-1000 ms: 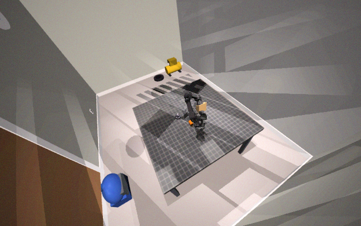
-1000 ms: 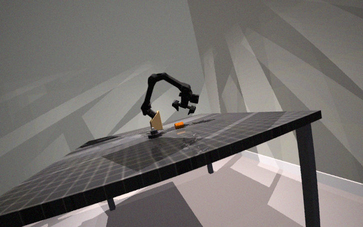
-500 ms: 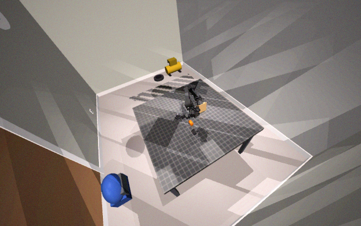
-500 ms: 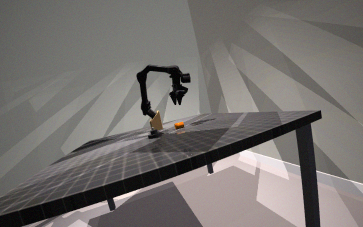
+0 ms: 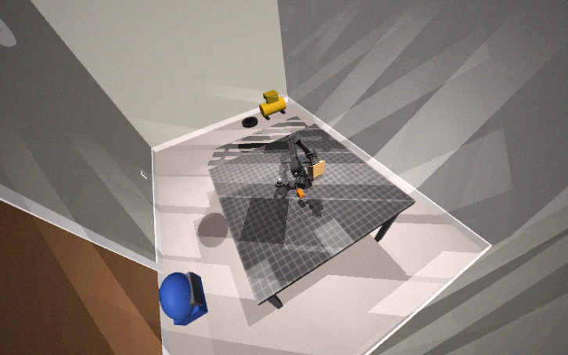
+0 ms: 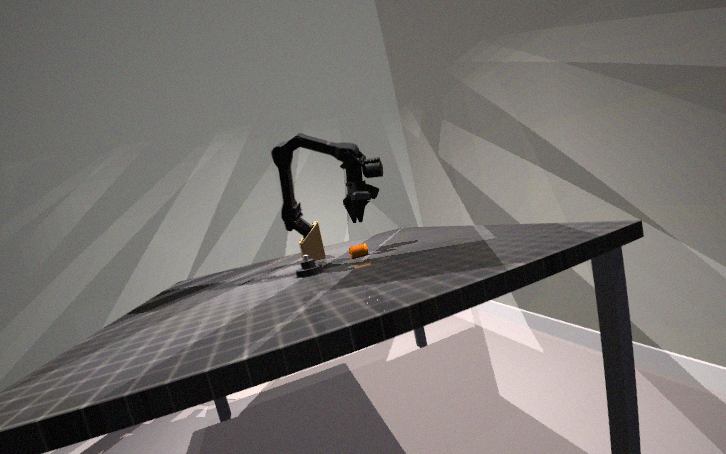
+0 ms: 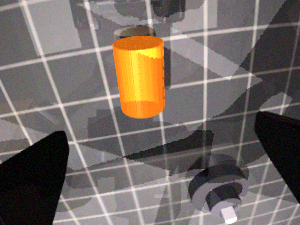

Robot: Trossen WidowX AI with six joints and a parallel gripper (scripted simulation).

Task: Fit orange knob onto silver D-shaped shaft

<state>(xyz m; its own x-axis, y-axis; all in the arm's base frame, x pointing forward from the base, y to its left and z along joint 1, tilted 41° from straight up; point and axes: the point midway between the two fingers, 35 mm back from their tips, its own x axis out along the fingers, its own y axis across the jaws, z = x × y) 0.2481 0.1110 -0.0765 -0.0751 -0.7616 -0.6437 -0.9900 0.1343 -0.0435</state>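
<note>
Now: gripper tip 10 cm above the orange knob. Also, from my gripper tip: round pedestal (7 cm ahead, 22 cm to the right, 9 cm below).
</note>
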